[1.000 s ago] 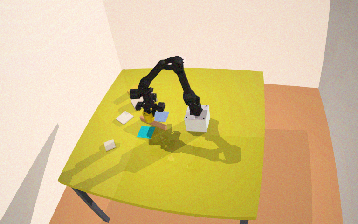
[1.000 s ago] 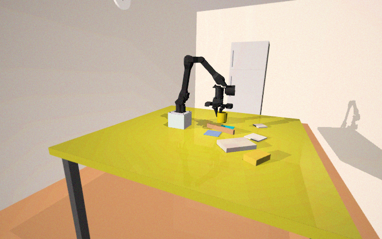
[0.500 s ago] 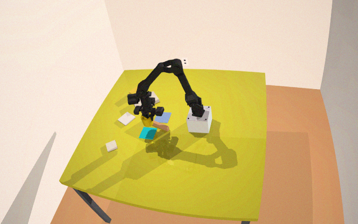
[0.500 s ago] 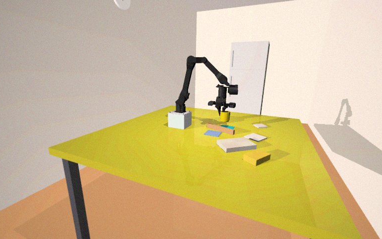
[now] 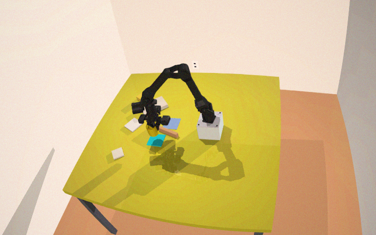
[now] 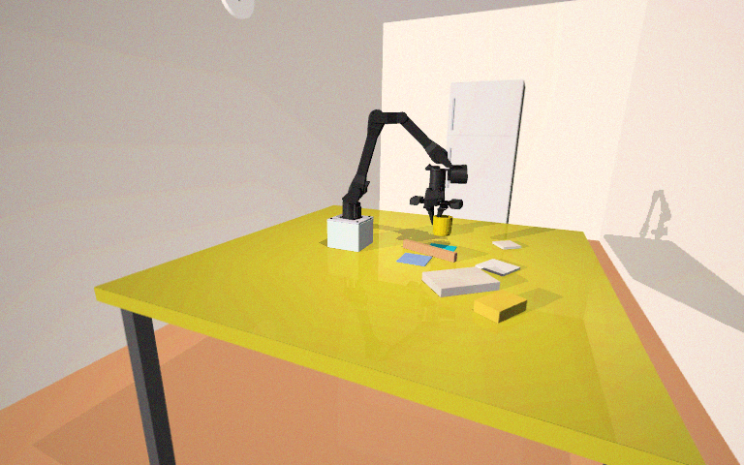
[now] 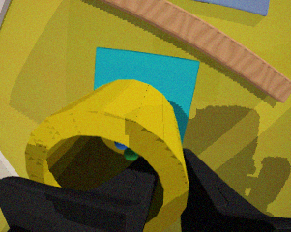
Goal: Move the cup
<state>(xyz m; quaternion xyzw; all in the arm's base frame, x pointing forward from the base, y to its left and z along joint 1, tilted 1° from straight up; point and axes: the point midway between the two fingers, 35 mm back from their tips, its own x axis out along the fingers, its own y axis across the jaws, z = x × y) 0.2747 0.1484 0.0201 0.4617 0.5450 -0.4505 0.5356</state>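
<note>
My gripper tip is now 10 cm above the cyan pad, 3 cm short of it and 1 cm to the right of it. The rest, counted from my gripper tip: yellow cup 2 cm ahead; green marble 2 cm to the left, 2 cm below, 2 cm ahead; wooden bar 8 cm below, 7 cm to the right, 1 cm ahead.
</note>
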